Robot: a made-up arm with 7 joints.
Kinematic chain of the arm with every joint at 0, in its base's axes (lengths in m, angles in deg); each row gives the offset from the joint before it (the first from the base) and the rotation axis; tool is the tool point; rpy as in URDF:
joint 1: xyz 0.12 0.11 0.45 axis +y
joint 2: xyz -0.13 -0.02 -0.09 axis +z
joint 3: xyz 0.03 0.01 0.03 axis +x
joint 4: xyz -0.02 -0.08 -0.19 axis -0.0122 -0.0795 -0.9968
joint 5: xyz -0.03 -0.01 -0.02 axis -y
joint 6: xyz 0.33 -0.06 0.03 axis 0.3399 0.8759 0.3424
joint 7: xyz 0 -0.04 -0.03 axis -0.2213 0.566 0.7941
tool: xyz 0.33 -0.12 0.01 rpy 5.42 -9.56 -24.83
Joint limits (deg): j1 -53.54..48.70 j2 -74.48..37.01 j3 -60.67..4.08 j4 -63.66..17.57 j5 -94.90..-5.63 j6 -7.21..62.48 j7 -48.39..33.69
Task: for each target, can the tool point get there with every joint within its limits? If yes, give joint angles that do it. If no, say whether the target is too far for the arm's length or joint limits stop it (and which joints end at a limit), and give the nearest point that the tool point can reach.
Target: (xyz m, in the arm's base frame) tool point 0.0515 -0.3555 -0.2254
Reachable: yes | joints 38.45 23.78 -36.42 -27.39 -46.75 52.44 -27.36
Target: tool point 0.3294 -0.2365 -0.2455
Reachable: yes | joints -23.35 9.30 -26.96 -38.86 -49.01 56.16 26.92
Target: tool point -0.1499 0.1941 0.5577
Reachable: no: joint limits stop it (at a limit: joint 1, joint 2, joint 3, joint 4, joint 5, joint 6, joint 7) | nearest point -0.5003 0.3611 0.2725 | short by 0.482 m
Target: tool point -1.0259 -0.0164 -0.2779
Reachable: no: too far | nearest point -0.7671 -0.0058 -0.1135 | short by 0.307 m
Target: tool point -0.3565 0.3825 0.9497
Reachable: no: joint limits stop it (at a limit: joint 1, joint 2, joint 3, joint 5, joint 6, joint 7) | nearest point -0.5025 0.2526 0.9603 | short by 0.196 m
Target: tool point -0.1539 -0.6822 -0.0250
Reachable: yes | joints -16.09 -30.62 -42.81 -13.48 -68.68 33.21 -37.18
